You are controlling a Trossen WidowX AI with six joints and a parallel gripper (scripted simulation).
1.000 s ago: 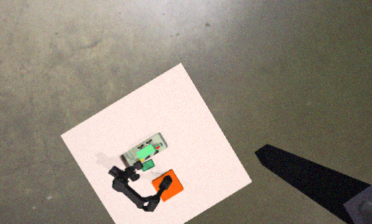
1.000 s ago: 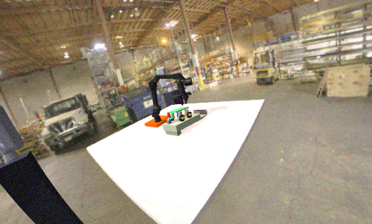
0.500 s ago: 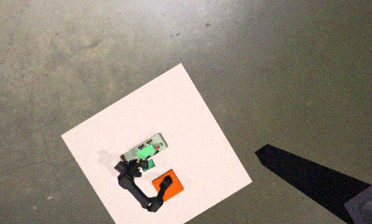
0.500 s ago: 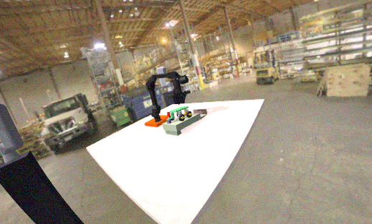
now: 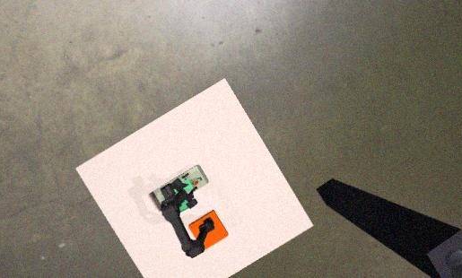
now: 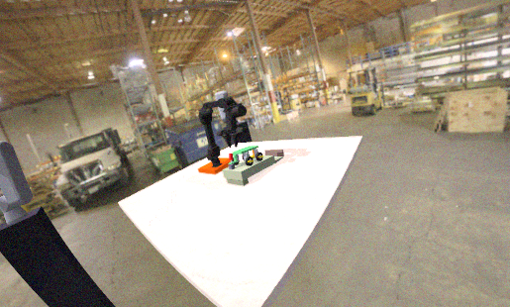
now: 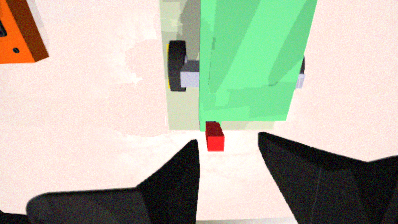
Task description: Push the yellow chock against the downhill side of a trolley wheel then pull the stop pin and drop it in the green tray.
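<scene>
Now: the red-headed stop pin 60 mm below my gripper tip and 40 mm to the right of it. From my gripper tip the other things lie so: yellow chock: 170 mm to the left, 110 mm below, 30 mm behind; trolley: 80 mm below, 60 mm to the left, 20 mm ahead; green tray: 200 mm below, 180 mm to the left, 110 mm behind.
</scene>
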